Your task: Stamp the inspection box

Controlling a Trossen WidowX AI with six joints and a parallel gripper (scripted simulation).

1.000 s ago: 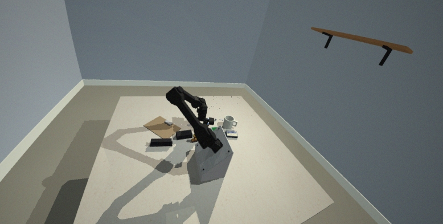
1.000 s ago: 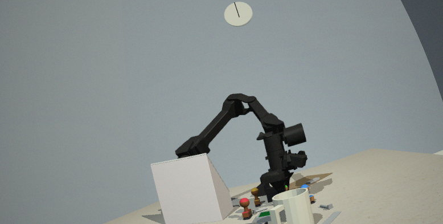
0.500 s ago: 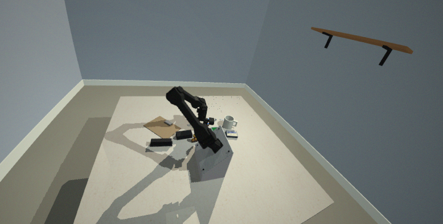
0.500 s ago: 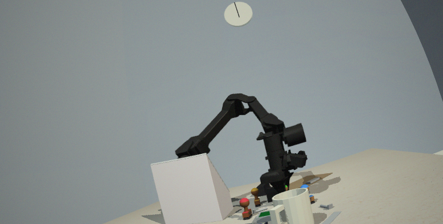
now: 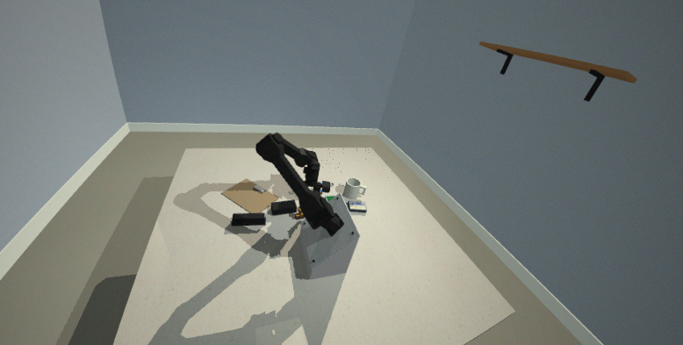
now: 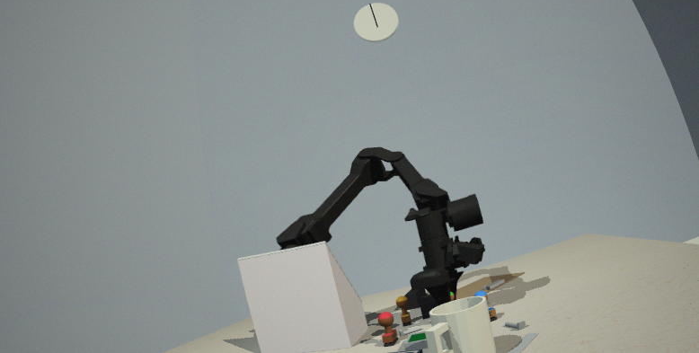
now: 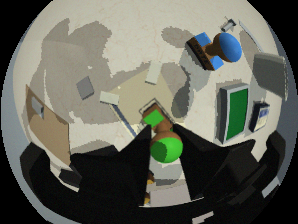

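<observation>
Right now the cream card is 3 cm below my gripper tip, 1 cm to the left of it and 1 cm ahead of it. Round my gripper tip: ink pad: 11 cm to the right, 5 cm behind, 2 cm below; orange-knobbed stamp: 10 cm behind, 8 cm to the left; blue-knobbed stamp: 8 cm to the right, 5 cm ahead.
</observation>
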